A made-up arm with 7 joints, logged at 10 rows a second.
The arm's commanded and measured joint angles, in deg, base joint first. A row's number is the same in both.
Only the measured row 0 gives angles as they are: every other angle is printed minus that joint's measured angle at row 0.
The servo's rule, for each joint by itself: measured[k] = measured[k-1] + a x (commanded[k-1-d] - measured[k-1]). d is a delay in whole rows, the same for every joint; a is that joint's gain. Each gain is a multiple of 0.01, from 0.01 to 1. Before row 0 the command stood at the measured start. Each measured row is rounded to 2 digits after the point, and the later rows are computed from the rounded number. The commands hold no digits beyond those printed.
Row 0, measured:
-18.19, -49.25, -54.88, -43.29, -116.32, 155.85, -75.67
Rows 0 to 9, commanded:
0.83, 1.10, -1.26, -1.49, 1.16, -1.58, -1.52
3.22, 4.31, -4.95, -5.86, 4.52, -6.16, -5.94
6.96, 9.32, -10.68, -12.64, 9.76, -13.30, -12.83
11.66, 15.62, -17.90, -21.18, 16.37, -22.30, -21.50
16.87, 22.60, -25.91, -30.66, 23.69, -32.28, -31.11
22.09, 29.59, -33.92, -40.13, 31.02, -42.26, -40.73
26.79, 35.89, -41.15, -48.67, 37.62, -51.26, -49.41
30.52, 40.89, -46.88, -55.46, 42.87, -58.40, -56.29
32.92, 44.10, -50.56, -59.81, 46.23, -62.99, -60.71
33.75, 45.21, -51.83, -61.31, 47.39, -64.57, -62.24
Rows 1 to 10, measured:
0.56, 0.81, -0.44, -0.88, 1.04, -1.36, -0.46
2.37, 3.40, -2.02, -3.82, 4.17, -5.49, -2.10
5.49, 7.78, -5.05, -9.02, 9.20, -12.21, -5.32
9.69, 13.58, -9.55, -16.19, 15.65, -20.89, -10.17
14.57, 20.25, -15.28, -24.73, 22.89, -30.69, -16.45
19.68, 27.16, -21.80, -33.82, 30.21, -40.64, -23.73
24.51, 33.62, -28.57, -42.58, 36.88, -49.77, -31.43
28.60, 39.00, -34.98, -50.18, 42.27, -57.19, -38.89
31.54, 42.77, -40.43, -55.86, 45.83, -62.18, -45.44
33.04, 44.58, -44.42, -59.08, 47.23, -64.24, -50.48
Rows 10 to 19, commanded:
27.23, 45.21, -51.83, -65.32, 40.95, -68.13, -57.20
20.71, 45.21, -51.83, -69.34, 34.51, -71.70, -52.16
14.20, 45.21, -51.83, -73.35, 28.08, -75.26, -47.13
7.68, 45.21, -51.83, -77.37, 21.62, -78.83, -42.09
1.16, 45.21, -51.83, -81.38, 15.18, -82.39, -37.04
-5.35, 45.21, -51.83, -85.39, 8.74, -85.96, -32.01
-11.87, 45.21, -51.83, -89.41, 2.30, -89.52, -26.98
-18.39, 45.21, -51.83, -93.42, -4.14, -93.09, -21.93
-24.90, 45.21, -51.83, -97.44, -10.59, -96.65, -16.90
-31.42, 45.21, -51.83, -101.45, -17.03, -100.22, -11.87
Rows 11 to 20, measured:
29.09, 45.05, -47.01, -62.76, 41.58, -67.59, -52.50
23.39, 45.17, -48.70, -66.64, 35.22, -71.12, -52.40
17.14, 45.20, -49.80, -70.60, 28.79, -74.68, -50.82
10.71, 45.21, -50.51, -74.59, 22.34, -78.25, -48.20
4.22, 45.21, -50.97, -78.60, 15.90, -81.81, -44.85
-2.29, 45.21, -51.27, -82.61, 9.46, -85.38, -41.00
-8.80, 45.21, -51.47, -86.62, 3.02, -88.94, -36.79
-15.32, 45.21, -51.60, -90.63, -3.42, -92.51, -32.33
-21.83, 45.21, -51.68, -94.65, -9.87, -96.07, -27.70
-28.35, 45.21, -51.73, -98.66, -16.31, -99.64, -22.95

